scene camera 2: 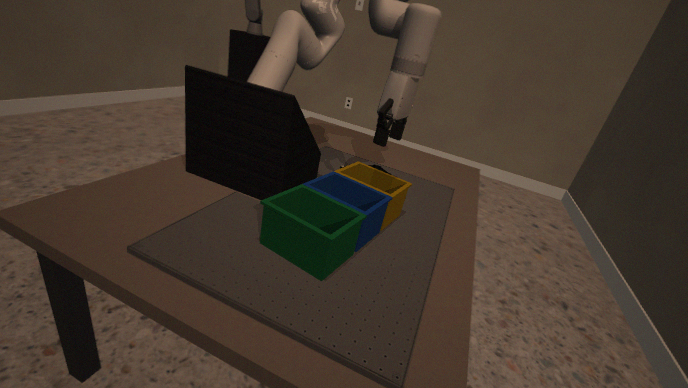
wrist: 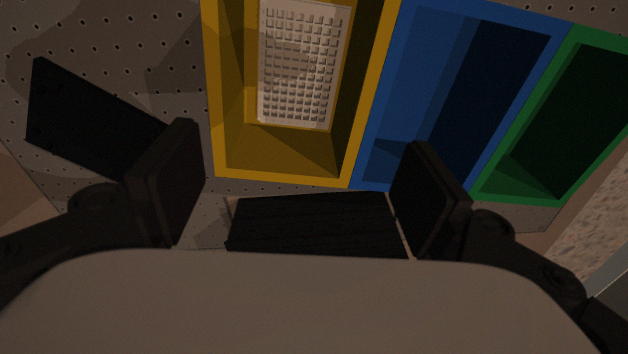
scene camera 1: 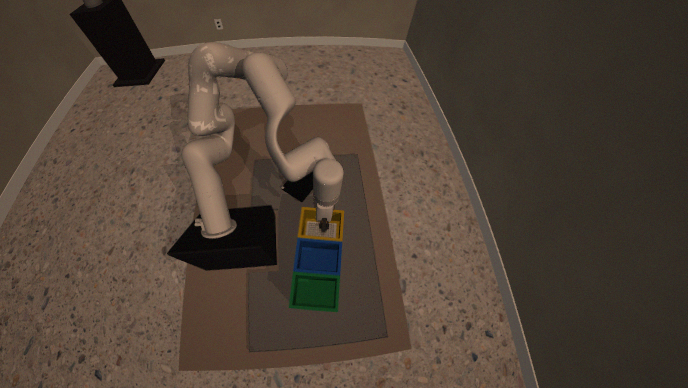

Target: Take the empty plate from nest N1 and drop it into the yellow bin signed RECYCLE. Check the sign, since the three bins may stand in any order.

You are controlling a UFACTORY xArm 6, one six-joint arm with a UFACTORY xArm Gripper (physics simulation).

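Places are measured from the arm's base along level axes (x back, y left, z down), in millimetres.
Pixels of known places: gripper, fingertip midpoint: (scene camera 2: 387, 141) (wrist: 303, 159); arm's base, origin of the base link: (scene camera 2: 253, 108) (scene camera 1: 219, 229).
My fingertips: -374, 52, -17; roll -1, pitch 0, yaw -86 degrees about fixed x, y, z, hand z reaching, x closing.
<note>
Ahead of a thing's pixels: the offset from my fingertips to its top centre, as dx, dy, dz.
The white plate @(+14, +3, +184) (scene camera 1: 314, 229) (wrist: 300, 65), with a grid of wells, lies low inside the yellow bin (scene camera 1: 301, 220) (scene camera 2: 395, 212) (wrist: 280, 181). Its wells face up and it is apart from the fingers. My gripper (scene camera 1: 324, 226) (scene camera 2: 389, 139) (wrist: 303, 159) is open and empty, above the yellow bin's rim. The plate is hidden by the bin walls in scene camera 2. No RECYCLE lettering is readable, and nest N1 cannot be made out.
The blue bin @(+23, -120, +104) (scene camera 1: 298, 257) (scene camera 2: 370, 225) (wrist: 385, 100) adjoins the yellow one, followed by the green bin (scene camera 1: 315, 308) (scene camera 2: 295, 240) (wrist: 522, 122). The black arm pedestal (scene camera 1: 240, 250) (scene camera 2: 235, 130) stands beside them. A small black block @(+106, +246, +182) (scene camera 1: 300, 189) (wrist: 90, 120) lies behind the yellow bin.
</note>
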